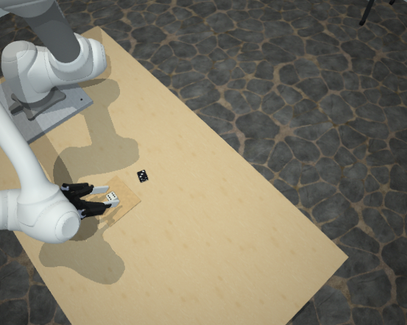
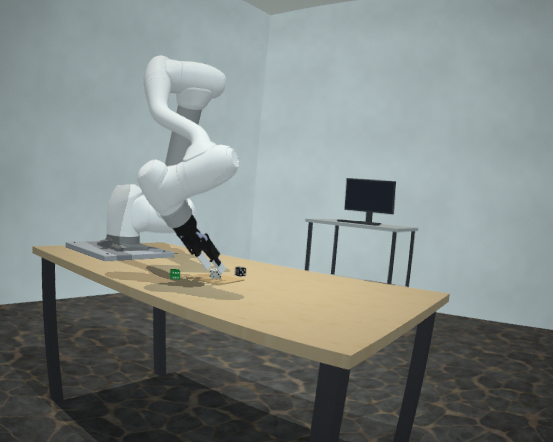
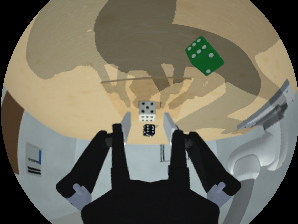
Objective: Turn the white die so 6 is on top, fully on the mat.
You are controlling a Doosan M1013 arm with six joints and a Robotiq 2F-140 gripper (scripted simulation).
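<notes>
The white die lies 4 cm below my hand and 2 cm to the left of it. The rest, counted from my hand: green die 10 cm to the right, 7 cm behind, 4 cm below; then tan mat 5 cm below, 2 cm to the left; then black die 15 cm to the left, 4 cm below.
</notes>
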